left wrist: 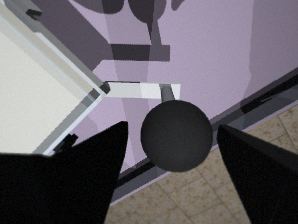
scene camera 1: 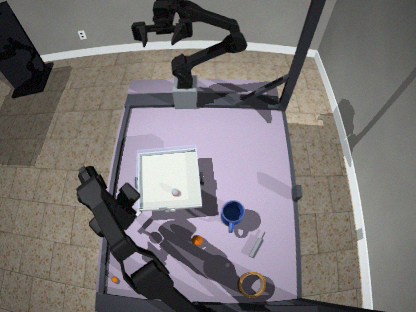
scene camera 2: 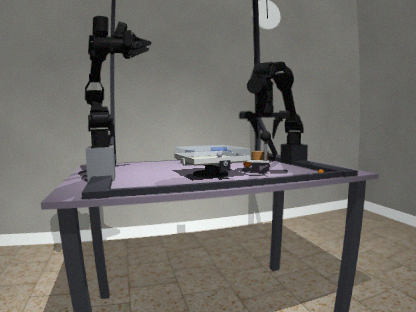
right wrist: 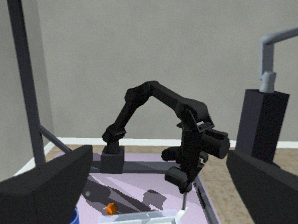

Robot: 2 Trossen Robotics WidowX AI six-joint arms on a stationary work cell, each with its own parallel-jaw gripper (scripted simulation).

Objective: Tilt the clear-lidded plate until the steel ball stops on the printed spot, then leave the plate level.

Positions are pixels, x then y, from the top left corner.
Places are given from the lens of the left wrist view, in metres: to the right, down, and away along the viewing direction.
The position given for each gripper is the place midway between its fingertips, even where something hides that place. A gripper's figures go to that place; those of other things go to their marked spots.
left gripper (left wrist: pixel 172 129): 0.01, 0.01, 0.11
clear-lidded plate (left wrist: pixel 54 91): -0.07, -0.02, 0.14
